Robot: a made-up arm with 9 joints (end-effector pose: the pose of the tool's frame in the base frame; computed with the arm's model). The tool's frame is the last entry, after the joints. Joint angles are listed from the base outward.
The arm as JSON. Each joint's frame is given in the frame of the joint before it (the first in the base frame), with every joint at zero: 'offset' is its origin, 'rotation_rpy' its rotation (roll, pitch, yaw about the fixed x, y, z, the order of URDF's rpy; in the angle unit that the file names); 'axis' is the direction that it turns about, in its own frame. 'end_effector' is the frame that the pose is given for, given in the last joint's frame.
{
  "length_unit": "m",
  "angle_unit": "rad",
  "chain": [
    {
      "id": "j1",
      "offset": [
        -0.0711,
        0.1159,
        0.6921
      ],
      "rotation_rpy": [
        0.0,
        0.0,
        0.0
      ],
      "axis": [
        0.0,
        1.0,
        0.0
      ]
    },
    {
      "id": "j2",
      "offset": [
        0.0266,
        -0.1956,
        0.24
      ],
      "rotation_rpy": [
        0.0,
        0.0,
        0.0
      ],
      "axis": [
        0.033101,
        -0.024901,
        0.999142
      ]
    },
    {
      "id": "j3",
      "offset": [
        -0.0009,
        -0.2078,
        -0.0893
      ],
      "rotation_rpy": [
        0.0,
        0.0,
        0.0
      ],
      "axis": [
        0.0,
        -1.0,
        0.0
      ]
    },
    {
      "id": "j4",
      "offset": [
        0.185,
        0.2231,
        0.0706
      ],
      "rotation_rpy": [
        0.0,
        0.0,
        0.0
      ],
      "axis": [
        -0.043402,
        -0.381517,
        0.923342
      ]
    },
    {
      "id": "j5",
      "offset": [
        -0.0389,
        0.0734,
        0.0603
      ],
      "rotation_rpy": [
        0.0,
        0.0,
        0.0
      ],
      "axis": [
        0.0,
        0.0,
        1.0
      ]
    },
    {
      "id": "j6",
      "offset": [
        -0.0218,
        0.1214,
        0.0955
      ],
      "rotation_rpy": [
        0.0,
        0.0,
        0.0
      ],
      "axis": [
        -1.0,
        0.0,
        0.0
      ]
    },
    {
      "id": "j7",
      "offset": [
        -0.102,
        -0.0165,
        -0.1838
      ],
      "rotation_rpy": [
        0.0,
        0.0,
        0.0
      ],
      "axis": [
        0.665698,
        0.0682,
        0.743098
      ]
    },
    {
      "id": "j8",
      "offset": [
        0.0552,
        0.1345,
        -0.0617
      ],
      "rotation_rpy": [
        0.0,
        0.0,
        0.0
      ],
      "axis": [
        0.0,
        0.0,
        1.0
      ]
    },
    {
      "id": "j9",
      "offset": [
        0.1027,
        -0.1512,
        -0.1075
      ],
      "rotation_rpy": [
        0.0,
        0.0,
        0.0
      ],
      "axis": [
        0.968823,
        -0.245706,
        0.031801
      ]
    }
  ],
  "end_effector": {
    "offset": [
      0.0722,
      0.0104,
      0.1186
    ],
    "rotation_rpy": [
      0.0,
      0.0,
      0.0
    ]
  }
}
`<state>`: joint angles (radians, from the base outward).
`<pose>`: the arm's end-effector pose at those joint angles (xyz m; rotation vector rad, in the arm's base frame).
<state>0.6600 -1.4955 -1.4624 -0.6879 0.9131 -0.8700 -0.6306 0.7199 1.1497</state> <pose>0.1023 -0.0376 0.3449 1.6948 -0.2440 -2.5723</pose>
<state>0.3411 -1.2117 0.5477 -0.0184 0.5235 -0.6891 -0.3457 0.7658 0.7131</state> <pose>0.4556 -0.0900 0.7732 0.5544 -0.2822 0.0136</pose>
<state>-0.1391 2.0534 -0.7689 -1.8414 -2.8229 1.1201 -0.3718 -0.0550 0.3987</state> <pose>-0.2879 0.3351 0.6944 0.6962 0.2639 2.8960</pose>
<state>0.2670 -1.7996 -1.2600 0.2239 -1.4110 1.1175 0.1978 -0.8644 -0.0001</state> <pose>0.0511 -0.2563 0.8959 0.7509 -2.3151 1.2663</pose>
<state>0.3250 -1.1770 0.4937 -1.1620 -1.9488 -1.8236 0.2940 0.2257 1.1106</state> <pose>-0.2060 -0.2938 1.1816 -1.8063 -2.2982 0.0021</pose>
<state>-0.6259 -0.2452 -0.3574 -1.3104 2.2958 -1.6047 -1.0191 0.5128 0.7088</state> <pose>-0.0771 0.1856 1.0219 1.8597 0.6903 0.6134</pose>
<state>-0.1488 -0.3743 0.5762 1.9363 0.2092 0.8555 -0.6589 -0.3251 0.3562</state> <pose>-0.1223 -0.1738 1.1251 -0.6934 -2.3521 0.9414</pose>
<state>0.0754 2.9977 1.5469 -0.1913 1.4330 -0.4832 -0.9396 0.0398 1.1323</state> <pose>-0.0442 -0.1181 1.0203 -1.4245 -0.1406 -1.5524</pose>
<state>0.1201 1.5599 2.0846 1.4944 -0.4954 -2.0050 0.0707 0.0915 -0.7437</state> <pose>-0.2779 -0.2333 0.4956 -0.6662 1.5216 -2.0440</pose>
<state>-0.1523 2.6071 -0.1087 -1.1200 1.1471 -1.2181 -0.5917 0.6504 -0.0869</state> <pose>-0.6487 -0.2441 0.8765 -0.2286 1.3799 2.3840</pose>
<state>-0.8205 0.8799 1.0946 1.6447 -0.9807 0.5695 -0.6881 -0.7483 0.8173</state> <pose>-0.0460 -0.2071 0.9495 -1.6478 2.3445 -0.7837</pose>
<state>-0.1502 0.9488 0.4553 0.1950 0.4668 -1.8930 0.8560 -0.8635 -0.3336</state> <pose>-0.5344 -0.0750 0.9969 1.0296 1.4004 1.8327</pose>
